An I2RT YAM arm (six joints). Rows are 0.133 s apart.
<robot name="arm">
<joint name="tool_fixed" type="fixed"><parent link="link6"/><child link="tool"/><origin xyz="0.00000 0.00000 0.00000" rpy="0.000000 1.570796 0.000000"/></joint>
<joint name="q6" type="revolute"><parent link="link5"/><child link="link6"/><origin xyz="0.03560 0.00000 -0.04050"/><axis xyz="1 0 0"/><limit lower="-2.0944" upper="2.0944"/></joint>
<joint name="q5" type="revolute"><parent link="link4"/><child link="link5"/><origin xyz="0.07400 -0.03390 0.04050"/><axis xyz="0 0 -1"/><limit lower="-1.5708" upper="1.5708"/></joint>
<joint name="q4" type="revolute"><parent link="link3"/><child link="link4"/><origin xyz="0.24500 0.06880 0.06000"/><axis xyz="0 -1 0"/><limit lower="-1.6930" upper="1.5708"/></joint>
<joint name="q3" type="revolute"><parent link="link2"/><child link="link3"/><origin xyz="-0.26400 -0.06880 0.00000"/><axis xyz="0 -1 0"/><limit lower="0.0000" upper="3.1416"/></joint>
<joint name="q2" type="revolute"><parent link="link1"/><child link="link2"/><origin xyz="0.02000 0.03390 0.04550"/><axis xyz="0 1 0"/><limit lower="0.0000" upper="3.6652"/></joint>
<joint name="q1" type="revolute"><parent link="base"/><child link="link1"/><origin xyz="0.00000 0.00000 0.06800"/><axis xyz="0 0 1"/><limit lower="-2.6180" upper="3.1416"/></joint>
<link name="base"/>
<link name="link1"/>
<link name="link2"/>
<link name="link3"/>
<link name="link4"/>
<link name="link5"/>
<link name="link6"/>
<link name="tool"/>
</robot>
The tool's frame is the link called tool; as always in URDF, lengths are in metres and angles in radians.
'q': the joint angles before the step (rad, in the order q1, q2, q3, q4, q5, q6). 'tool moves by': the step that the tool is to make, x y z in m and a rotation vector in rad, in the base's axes. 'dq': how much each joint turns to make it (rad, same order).
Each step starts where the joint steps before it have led.
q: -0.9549, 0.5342, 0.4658, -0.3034, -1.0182, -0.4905
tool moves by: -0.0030, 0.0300, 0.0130, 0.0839, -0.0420, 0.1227
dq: 0.1410, -0.1281, 0.0102, -0.0339, -0.0097, 0.1672
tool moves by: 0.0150, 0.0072, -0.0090, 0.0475, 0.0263, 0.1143
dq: 0.1416, 0.0455, -0.0311, 0.0638, 0.0216, 0.0455
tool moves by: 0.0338, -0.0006, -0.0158, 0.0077, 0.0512, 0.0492
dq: 0.1546, 0.1776, -0.0307, 0.1749, 0.1073, 0.0163
